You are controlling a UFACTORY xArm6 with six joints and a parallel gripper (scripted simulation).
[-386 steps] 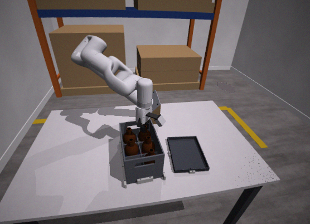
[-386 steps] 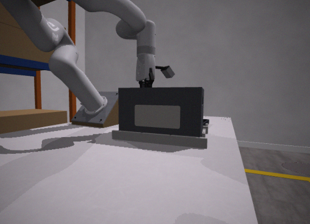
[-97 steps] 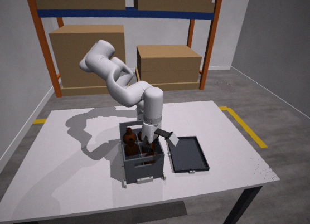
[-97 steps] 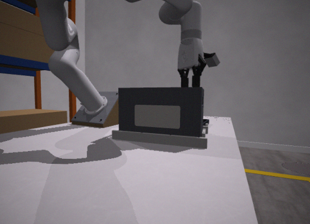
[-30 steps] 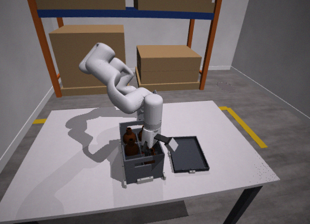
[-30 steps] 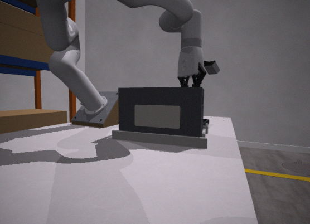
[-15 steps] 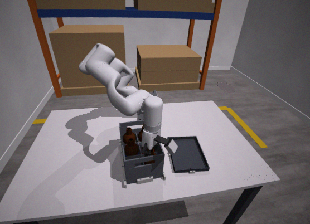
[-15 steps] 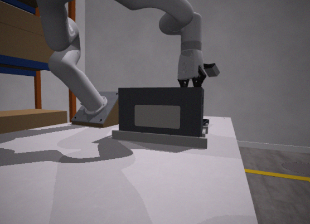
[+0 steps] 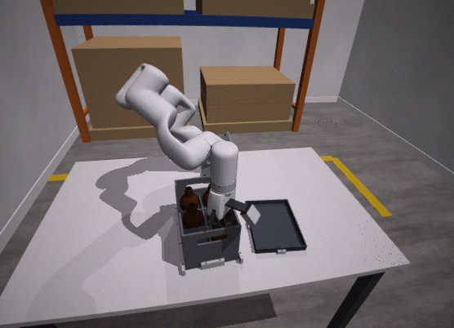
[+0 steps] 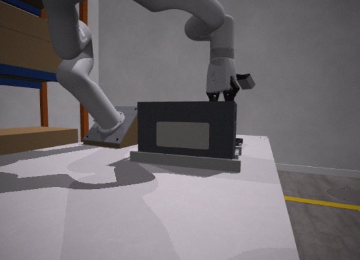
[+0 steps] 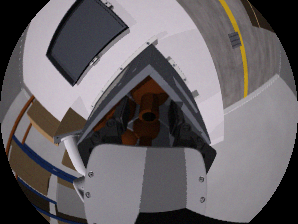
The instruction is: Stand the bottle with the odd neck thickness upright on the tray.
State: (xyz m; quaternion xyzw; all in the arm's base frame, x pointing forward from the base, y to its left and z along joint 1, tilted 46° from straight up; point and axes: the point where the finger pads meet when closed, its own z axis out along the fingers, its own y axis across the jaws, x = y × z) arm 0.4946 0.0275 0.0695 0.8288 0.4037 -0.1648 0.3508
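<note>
Right now the dark grey crate is 80 mm behind my hand, 70 mm below it and 50 mm to the right of it. Round my hand: glass bottle: 180 mm behind, 70 mm below, 20 mm to the right; dark tray: 220 mm to the left, 150 mm below, 90 mm behind.
</note>
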